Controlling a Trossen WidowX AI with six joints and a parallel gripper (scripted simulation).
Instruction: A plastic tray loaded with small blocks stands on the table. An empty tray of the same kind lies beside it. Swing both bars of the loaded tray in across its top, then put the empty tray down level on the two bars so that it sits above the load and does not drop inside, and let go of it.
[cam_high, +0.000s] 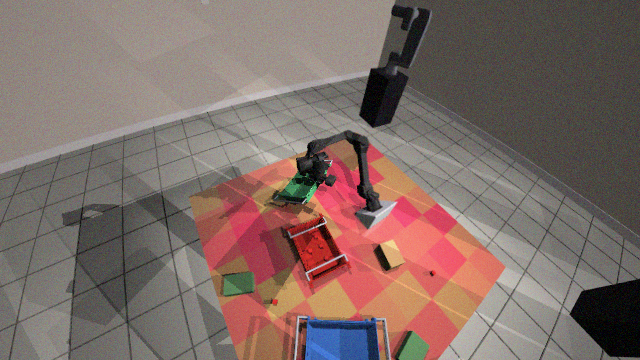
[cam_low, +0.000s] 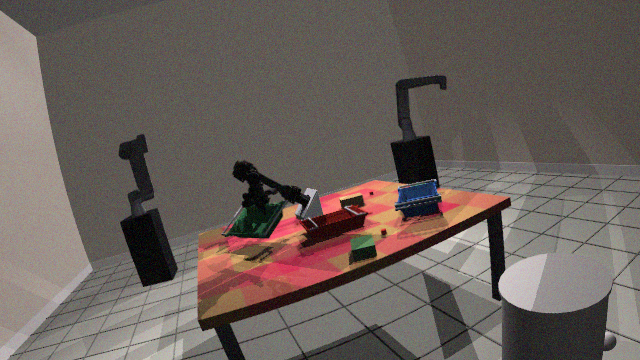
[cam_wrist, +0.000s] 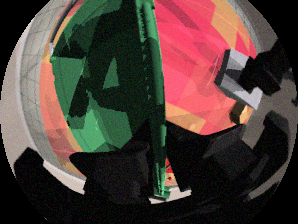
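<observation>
The green tray is 5 cm ahead of my gripper tip and 7 cm to the right of it. From my gripper tip the other things lie so: tan block (17 cm behind, 47 cm to the left, 10 cm below).
</observation>
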